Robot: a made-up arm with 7 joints. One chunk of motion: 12 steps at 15 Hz.
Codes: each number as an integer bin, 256 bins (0 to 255) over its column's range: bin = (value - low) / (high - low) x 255, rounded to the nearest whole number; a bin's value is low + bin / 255 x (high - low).
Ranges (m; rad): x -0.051..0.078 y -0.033..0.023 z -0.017..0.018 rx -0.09..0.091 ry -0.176..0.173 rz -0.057..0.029
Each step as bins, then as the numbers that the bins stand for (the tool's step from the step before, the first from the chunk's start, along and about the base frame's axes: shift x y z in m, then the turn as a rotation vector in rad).
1 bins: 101 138 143 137 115 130
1 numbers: 0.00009 -0.00269 0.00263 0.00724 -0.01861 -0.01316
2 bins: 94 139 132 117 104 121
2 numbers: -0.00345 -0.00247 0.00112 -0.00695 -0.03366 -0.01619
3 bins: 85 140 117 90 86 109
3 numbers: -0.00800 -0.00225 -0.00094 -0.02612 -0.05830 -0.02024
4 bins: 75 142 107 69 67 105
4 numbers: -0.01306 -0.00182 -0.00231 -0.04102 -0.08430 -0.02159
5 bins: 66 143 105 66 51 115
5 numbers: -0.01761 -0.00160 -0.00259 -0.04315 -0.10620 -0.01822
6 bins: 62 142 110 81 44 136
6 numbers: -0.01964 -0.00182 -0.00190 -0.03251 -0.11578 -0.01113
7 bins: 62 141 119 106 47 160
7 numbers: -0.01964 -0.00204 -0.00067 -0.01476 -0.11167 -0.00304
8 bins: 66 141 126 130 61 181
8 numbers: -0.01761 -0.00204 0.00029 0.00227 -0.09251 0.00404
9 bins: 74 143 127 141 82 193
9 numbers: -0.01356 -0.00160 0.00043 0.01008 -0.06377 0.00809
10 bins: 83 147 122 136 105 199
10 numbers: -0.00901 -0.00072 -0.00025 0.00653 -0.03229 0.01011
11 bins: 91 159 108 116 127 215
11 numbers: -0.00496 0.00192 -0.00218 -0.00766 -0.00218 0.01551
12 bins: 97 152 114 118 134 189
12 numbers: -0.00193 0.00038 -0.00135 -0.00624 0.00740 0.00674
